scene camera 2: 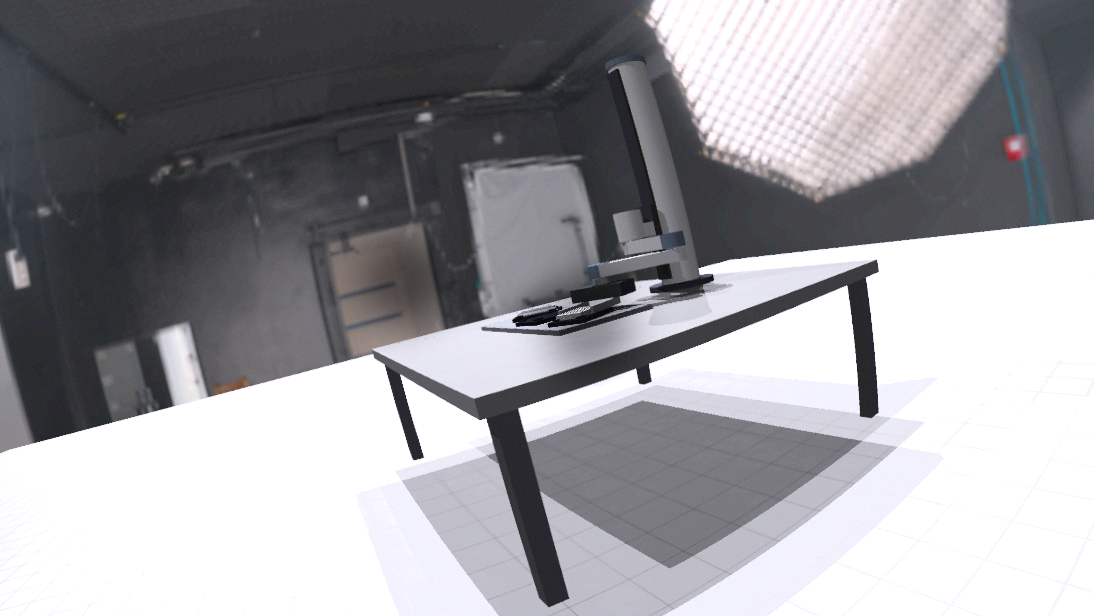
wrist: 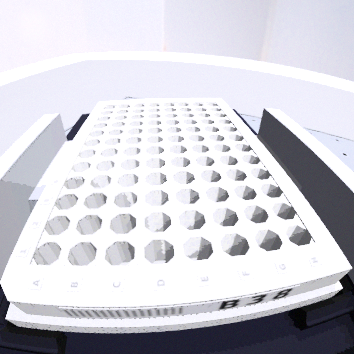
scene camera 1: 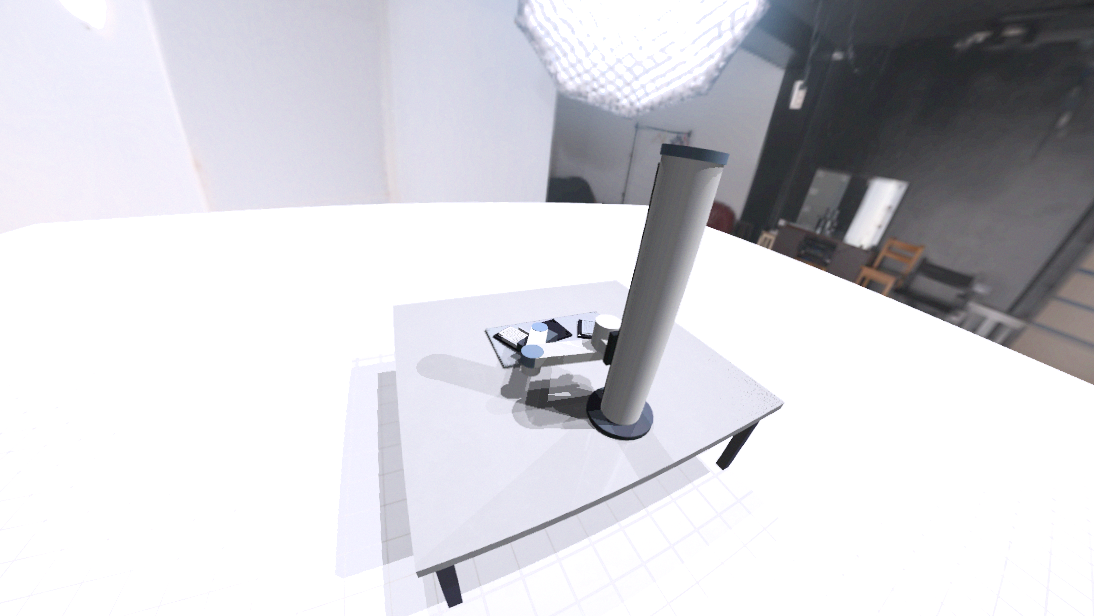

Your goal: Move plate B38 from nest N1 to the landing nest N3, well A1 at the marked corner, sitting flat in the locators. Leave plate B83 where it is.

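Observation:
Plate B38 [wrist: 159,190] [scene camera 1: 511,334] [scene camera 2: 575,312] is a white well plate with a barcode and its name on the near edge. It sits level in the wrist view, over a dark nest [wrist: 190,334]. My gripper [wrist: 163,124] [scene camera 2: 601,300] is shut on it, with one finger along each long side and the pads hidden by the plate's sides. Row letters A to H run left to right along the plate's near end. The label of plate B83 cannot be read in any view, and I cannot tell which nest is N3.
A thin base board [scene camera 1: 499,353] [scene camera 2: 520,329] carries the nests. A dark nest [scene camera 1: 556,330] stands beside B38's nest, and a dark-edged one [scene camera 1: 581,329] is close to the arm. The arm's column [scene camera 1: 664,290] [scene camera 2: 658,168] stands on the table [scene camera 1: 474,489] [scene camera 2: 459,374].

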